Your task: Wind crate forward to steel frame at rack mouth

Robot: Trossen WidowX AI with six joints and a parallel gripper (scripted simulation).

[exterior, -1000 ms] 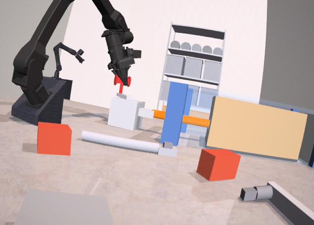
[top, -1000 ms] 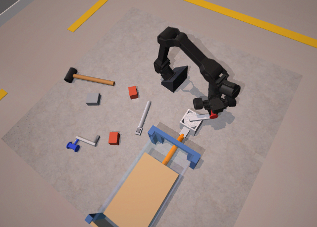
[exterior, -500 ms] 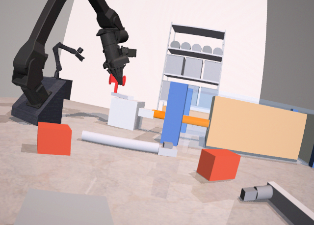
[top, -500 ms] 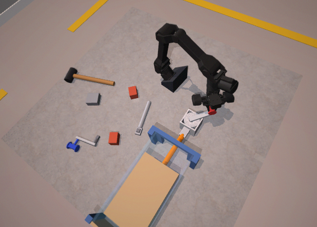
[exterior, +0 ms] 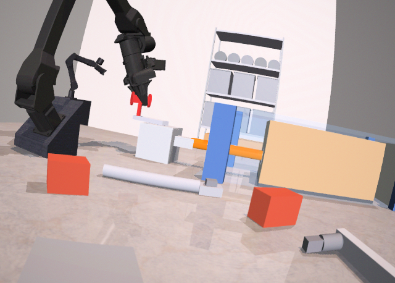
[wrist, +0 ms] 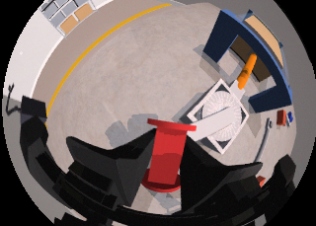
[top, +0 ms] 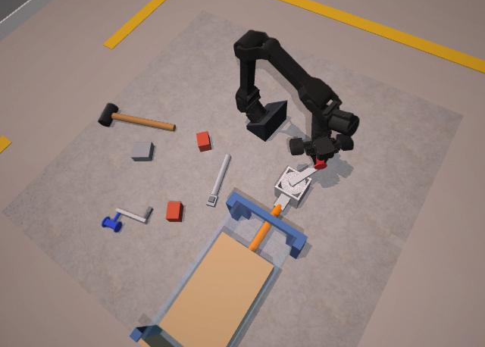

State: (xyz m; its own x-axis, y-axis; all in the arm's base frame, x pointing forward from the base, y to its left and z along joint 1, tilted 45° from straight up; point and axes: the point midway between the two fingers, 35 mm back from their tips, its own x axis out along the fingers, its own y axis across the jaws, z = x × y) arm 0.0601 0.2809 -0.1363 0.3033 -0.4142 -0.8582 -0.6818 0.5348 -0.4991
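Now: the crank handle 20 mm ahead of my gripper tip, 20 mm to the right of it and 30 mm below it. The rest, counted from my gripper tip: frame 240 mm ahead, 20 mm to the right, 30 mm below; then red knob 10 mm behind, 10 mm to the right; then grey winch 70 mm ahead, 50 mm to the right, 100 mm below.
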